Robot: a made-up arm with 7 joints.
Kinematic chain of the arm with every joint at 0, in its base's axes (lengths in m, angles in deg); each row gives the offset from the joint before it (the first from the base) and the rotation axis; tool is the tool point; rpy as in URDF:
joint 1: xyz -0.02 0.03 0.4 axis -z
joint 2: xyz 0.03 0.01 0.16 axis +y
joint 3: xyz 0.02 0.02 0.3 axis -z
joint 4: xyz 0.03 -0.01 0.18 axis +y
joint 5: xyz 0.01 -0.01 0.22 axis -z
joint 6: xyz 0 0.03 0.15 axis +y
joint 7: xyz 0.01 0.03 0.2 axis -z
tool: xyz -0.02 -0.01 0 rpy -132.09 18.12 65.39
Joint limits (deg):
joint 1: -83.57..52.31
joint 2: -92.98..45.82
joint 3: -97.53..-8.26
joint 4: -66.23..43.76
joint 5: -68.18..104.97
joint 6: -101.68..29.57
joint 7: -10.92..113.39
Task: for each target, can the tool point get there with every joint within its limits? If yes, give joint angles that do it. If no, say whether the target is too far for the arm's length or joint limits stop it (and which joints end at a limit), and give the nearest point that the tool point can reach.
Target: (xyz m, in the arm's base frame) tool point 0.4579 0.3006 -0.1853
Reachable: no: joint limits stop it (at a limit: joint 1, joint 2, joint 3, joint 4, joint 7) | nearest point -0.2187 0.4396 0.1534 | short by 0.769 m
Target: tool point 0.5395 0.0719 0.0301
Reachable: no: joint limits stop it (at a limit: joint 1, joint 2, joint 4, joint 7) | nearest point 0.2147 -0.4171 0.2583 | short by 0.630 m
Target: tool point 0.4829 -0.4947 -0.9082
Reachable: no: too far | nearest point 0.0798 -0.5567 0.0644 | short by 1.055 m
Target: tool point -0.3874 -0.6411 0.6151
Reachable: yes | joints -54.11 -58.63 -37.31 -46.99 26.13 -65.99 93.76
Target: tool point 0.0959 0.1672 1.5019
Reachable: yes | joints -17.73 12.55 -37.29 7.78 18.82 -66.84 98.74
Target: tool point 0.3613 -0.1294 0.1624
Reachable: no: joint limits stop it (at a limit: joint 1, joint 2, joint 4, joint 7) | nearest point 0.2037 -0.4064 0.2678 | short by 0.336 m
